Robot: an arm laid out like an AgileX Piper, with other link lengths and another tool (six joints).
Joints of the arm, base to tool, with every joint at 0 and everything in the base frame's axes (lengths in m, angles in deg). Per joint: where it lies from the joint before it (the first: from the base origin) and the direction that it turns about. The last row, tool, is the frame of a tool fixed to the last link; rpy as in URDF.
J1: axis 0 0 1 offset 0 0 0.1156
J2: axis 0 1 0 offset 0 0 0
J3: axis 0 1 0 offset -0.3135 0 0.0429
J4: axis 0.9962 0 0.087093 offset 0.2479 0 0.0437
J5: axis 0 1 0 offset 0 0 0
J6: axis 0.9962 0 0.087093 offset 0.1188 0 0.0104
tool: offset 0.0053 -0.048 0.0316 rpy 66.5 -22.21 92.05
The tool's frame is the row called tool.
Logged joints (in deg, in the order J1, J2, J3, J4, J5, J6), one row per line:
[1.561 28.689 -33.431 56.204 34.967 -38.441]
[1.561 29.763 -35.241 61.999 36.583 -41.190]
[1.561 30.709 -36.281 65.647 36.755 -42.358]
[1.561 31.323 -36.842 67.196 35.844 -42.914]
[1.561 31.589 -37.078 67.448 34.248 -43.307]
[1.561 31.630 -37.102 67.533 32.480 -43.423]
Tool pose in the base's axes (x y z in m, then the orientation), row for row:
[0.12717 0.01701 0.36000 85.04 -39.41 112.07]
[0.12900 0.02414 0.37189 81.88 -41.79 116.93]
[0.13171 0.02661 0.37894 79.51 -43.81 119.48]
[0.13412 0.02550 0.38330 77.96 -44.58 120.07]
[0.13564 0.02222 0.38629 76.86 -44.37 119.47]
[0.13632 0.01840 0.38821 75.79 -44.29 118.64]
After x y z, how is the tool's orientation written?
As angles about the fixed x, y, z axes (roll, pitch, yaw), in degrees.
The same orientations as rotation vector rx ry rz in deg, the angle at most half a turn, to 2 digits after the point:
[90.01 62.33 112.64]
[89.51 62.00 117.82]
[89.83 60.46 120.98]
[89.77 58.68 122.02]
[89.16 56.88 121.73]
[88.72 54.83 121.31]

